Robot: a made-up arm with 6 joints. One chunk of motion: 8 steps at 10 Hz.
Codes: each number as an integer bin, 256 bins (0 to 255) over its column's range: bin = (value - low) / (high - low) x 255, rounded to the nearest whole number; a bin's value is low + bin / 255 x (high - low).
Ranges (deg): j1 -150.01..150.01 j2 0..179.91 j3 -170..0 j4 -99.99..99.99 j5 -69.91..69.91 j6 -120.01..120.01
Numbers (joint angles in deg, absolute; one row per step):
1: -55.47 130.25 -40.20 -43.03 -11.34 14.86
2: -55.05 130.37 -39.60 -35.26 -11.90 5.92
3: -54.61 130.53 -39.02 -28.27 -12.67 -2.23
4: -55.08 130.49 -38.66 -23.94 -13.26 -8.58
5: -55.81 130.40 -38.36 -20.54 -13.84 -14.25
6: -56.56 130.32 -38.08 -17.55 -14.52 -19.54
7: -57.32 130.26 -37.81 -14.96 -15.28 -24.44
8: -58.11 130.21 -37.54 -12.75 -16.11 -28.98
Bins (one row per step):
1: 80 185 195 73 107 143
2: 81 185 196 83 106 134
3: 81 185 196 91 104 125
4: 81 185 197 97 103 118
5: 80 185 197 101 102 112
6: 79 185 198 105 101 107
7: 79 185 198 108 100 102
8: 78 185 199 111 98 97

